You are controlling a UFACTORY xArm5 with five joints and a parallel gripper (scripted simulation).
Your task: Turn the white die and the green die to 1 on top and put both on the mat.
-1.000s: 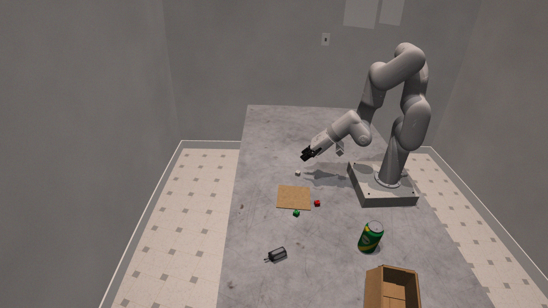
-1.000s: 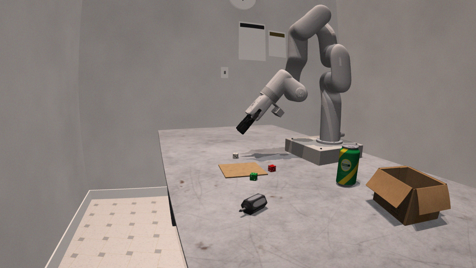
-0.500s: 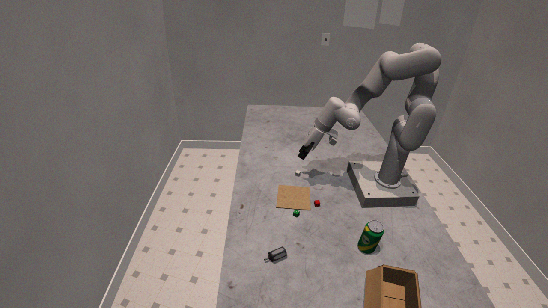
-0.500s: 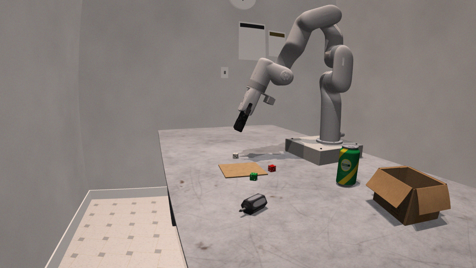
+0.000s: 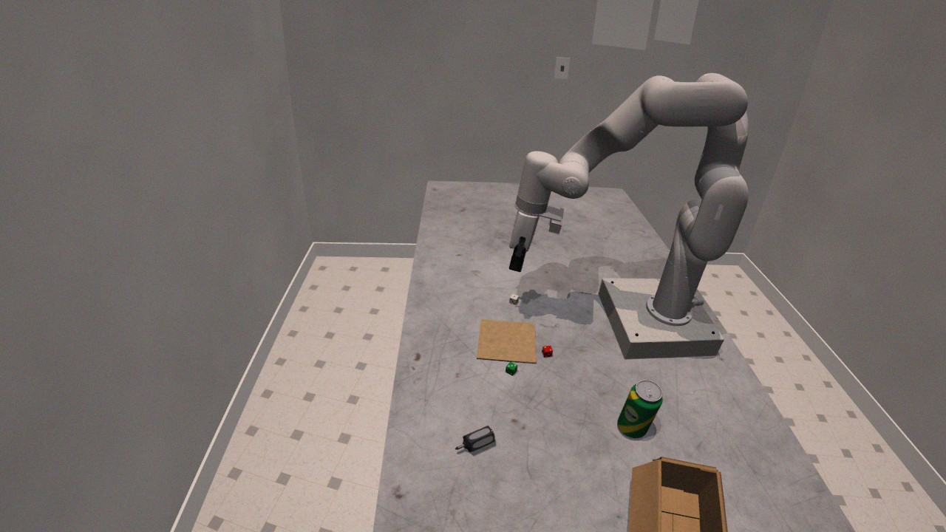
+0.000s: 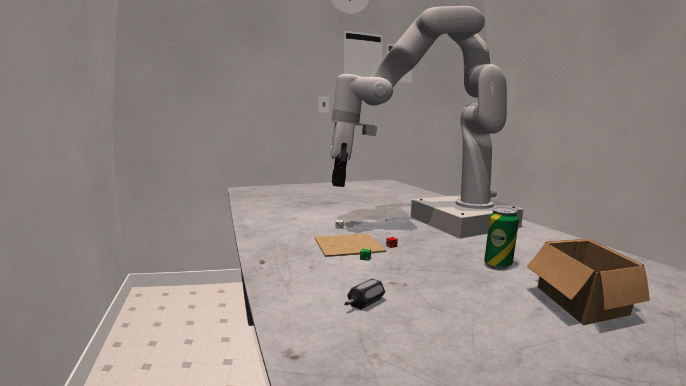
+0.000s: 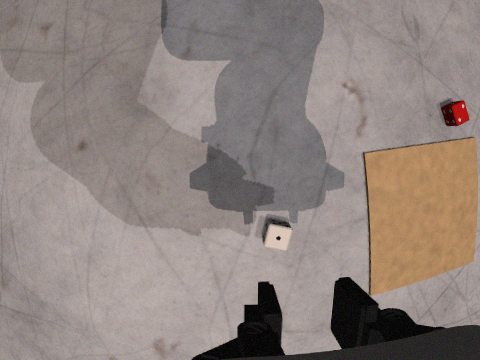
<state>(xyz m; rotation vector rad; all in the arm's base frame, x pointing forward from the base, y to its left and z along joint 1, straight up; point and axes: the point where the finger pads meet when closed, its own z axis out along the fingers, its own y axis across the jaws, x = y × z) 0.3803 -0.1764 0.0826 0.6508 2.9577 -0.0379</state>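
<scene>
Right now my hand is 13 cm above the white die. Also, from my hand: tan mat 6 cm ahead, 15 cm to the left, 14 cm below; then green die 7 cm ahead, 25 cm to the left, 13 cm below; then red die 3 cm behind, 21 cm to the left, 13 cm below.
</scene>
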